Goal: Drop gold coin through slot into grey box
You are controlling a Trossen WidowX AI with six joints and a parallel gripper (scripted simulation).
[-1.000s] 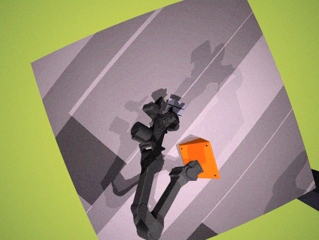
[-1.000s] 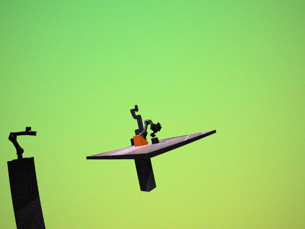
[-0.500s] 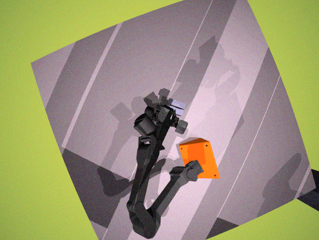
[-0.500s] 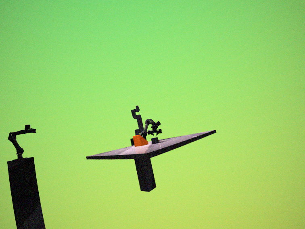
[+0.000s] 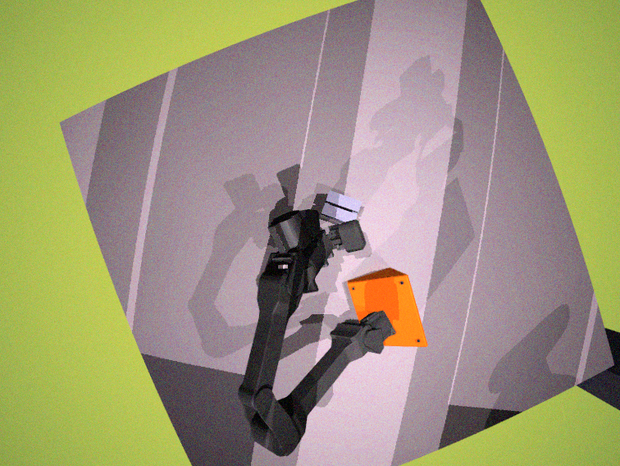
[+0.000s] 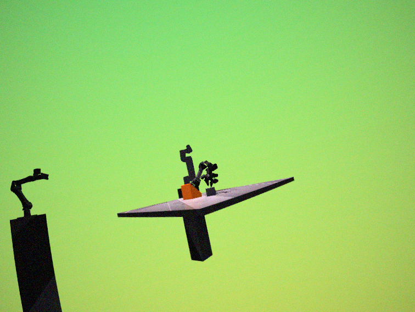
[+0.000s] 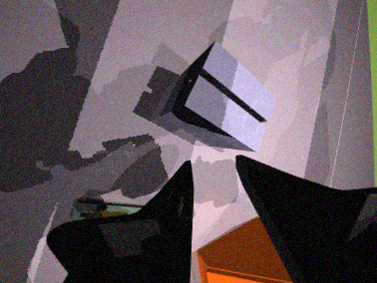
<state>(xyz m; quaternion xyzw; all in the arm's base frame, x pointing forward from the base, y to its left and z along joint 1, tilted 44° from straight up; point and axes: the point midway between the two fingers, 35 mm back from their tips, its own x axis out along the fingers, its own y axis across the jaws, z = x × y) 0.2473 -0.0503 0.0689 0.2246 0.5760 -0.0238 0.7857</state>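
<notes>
Right now the gold coin is 9 cm to the left of my gripper tip, 6 cm below it and 3 cm behind it.
</notes>
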